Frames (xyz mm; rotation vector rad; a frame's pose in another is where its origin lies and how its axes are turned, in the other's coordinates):
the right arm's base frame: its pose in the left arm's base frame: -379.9 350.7 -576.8 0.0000 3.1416 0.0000
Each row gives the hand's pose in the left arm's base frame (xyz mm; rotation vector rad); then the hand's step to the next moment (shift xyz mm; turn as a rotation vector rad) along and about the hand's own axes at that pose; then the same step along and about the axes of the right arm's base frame.
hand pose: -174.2 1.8 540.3 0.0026 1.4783 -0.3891
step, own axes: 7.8 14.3 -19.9 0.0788 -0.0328 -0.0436
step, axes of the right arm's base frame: 15.2 16.2 13.0 0.0472 -0.0403 0.0730
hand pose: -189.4 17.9 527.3 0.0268 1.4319 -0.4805
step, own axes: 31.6 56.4 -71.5 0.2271 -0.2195 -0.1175
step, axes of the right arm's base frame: 46.6 63.0 56.2 0.1700 -0.2317 0.1760
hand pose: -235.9 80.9 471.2 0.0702 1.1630 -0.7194
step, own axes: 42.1 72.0 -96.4 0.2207 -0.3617 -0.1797
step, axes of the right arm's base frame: 30.1 75.0 98.6 0.2998 -0.3138 0.1531
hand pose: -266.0 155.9 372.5 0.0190 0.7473 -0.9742
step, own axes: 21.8 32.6 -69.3 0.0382 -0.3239 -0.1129
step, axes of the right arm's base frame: 7.3 26.0 74.9 0.2950 -0.1790 0.0082
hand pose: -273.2 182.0 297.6 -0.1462 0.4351 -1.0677
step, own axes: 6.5 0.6 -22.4 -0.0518 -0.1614 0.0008
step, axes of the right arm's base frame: 6.1 -3.3 22.3 0.1522 -0.0327 -0.0670
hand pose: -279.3 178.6 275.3 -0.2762 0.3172 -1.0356
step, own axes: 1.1 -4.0 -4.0 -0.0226 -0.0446 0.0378
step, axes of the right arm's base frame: 4.2 -3.2 2.3 0.0316 0.0010 -0.0542
